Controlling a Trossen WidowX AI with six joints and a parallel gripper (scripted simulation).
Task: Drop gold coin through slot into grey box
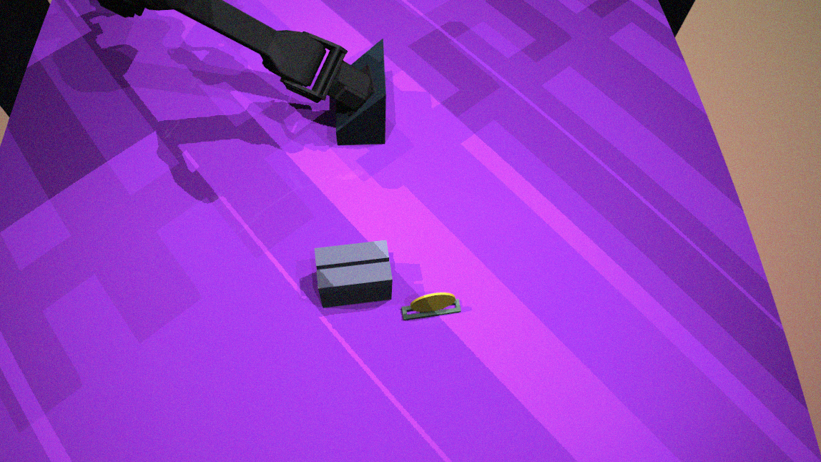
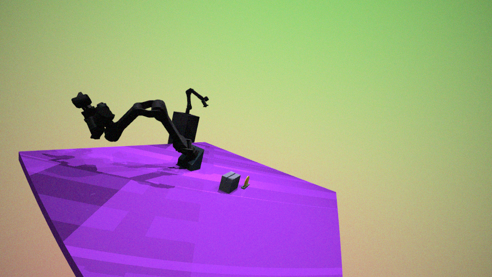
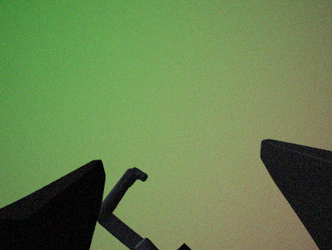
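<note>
My gripper tip is 750 mm short of the gold coin, 450 mm to the right of it and 250 mm above it.
</note>
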